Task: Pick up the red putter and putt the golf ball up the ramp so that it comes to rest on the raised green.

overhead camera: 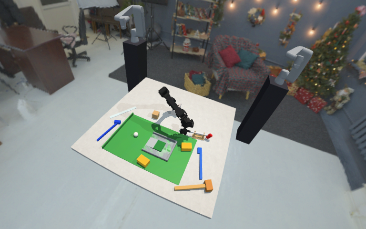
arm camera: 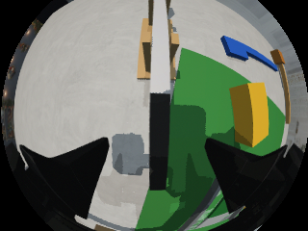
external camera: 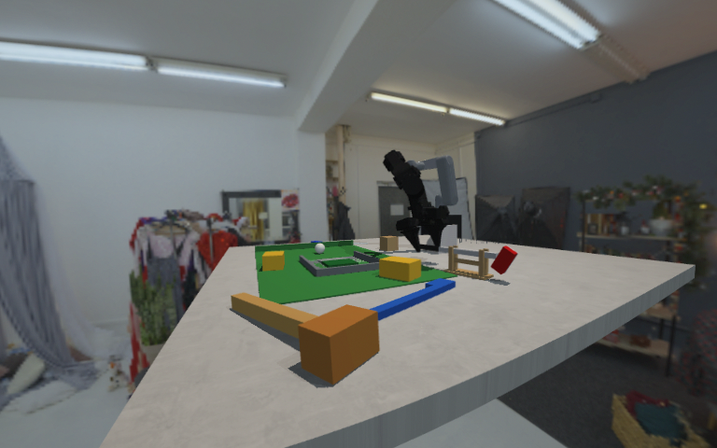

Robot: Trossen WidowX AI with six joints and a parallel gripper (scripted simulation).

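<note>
Now: gripper tip 7 cm past the tan cube, 37 cm to the left of it and 2 cm above it. Also, from my gripper tip: white bar (4 cm ahead, 71 cm to the right, 5 cm below); then white golf ball (23 cm ahead, 41 cm to the right, 3 cm below); then wooden stand (3 cm behind, 13 cm to the left, 2 cm below).
</note>
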